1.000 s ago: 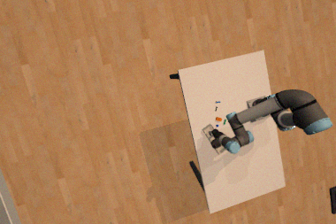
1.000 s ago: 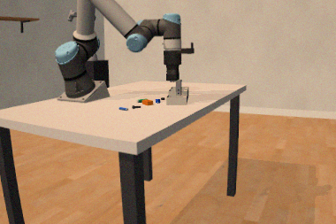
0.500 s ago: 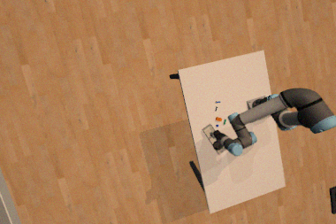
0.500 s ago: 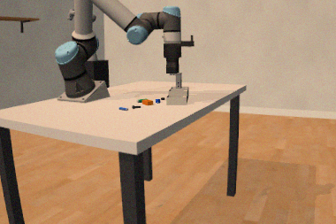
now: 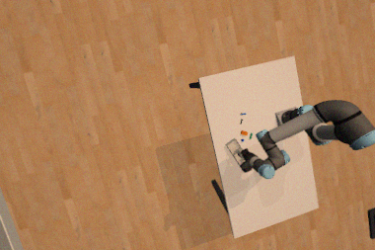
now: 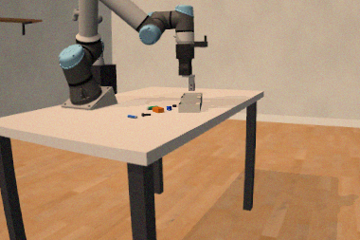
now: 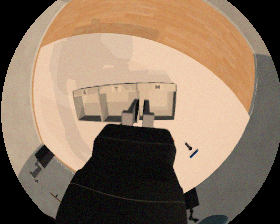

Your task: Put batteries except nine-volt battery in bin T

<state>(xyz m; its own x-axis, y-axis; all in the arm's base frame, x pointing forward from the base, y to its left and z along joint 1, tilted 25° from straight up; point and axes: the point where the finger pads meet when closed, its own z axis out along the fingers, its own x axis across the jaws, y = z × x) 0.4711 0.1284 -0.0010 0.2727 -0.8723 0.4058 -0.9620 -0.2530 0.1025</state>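
Now: hand 70 mm above the grey bin, 50 mm to the right of it and 20 mm past it. Also, from my hand: orange block: 110 mm behind, 100 mm to the right, 80 mm below; then green piece: 150 mm behind, 90 mm below, 70 mm to the right; then black screw: 200 mm to the right, 100 mm behind, 90 mm below.
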